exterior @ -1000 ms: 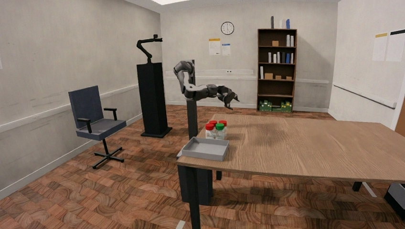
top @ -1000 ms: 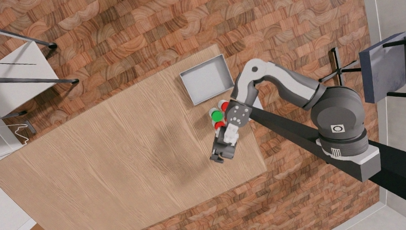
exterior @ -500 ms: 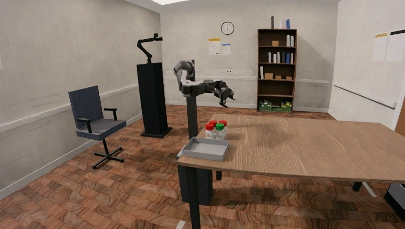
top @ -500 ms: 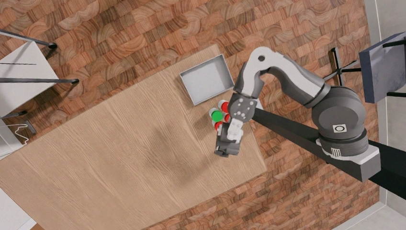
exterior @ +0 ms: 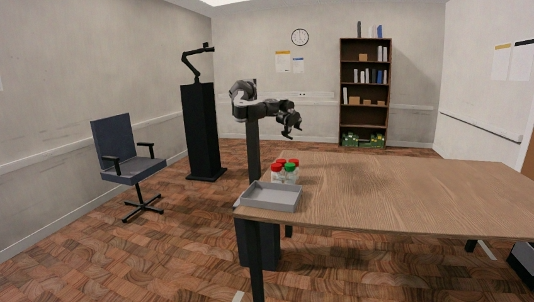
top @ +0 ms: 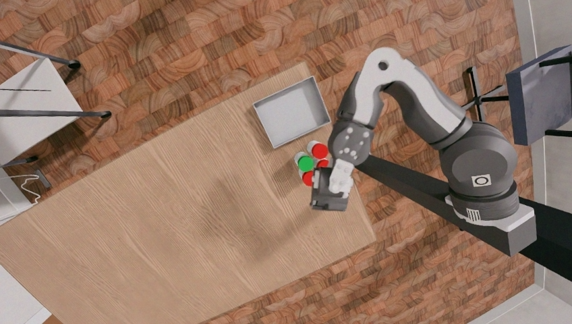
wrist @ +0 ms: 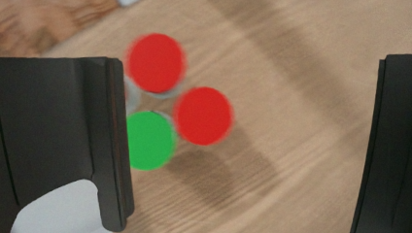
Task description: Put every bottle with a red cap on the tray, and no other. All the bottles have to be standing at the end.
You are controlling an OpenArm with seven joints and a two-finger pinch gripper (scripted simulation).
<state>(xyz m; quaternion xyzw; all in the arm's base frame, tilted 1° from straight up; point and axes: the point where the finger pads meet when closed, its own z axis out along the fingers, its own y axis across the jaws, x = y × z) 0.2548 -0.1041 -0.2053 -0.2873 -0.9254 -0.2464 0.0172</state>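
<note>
The green-capped bottle is 10 mm behind my hand, 40 mm to the right of it and 210 mm below it. From my hand the other things lie so: grey tray: 60 mm behind, 210 mm to the right, 240 mm below.
</note>
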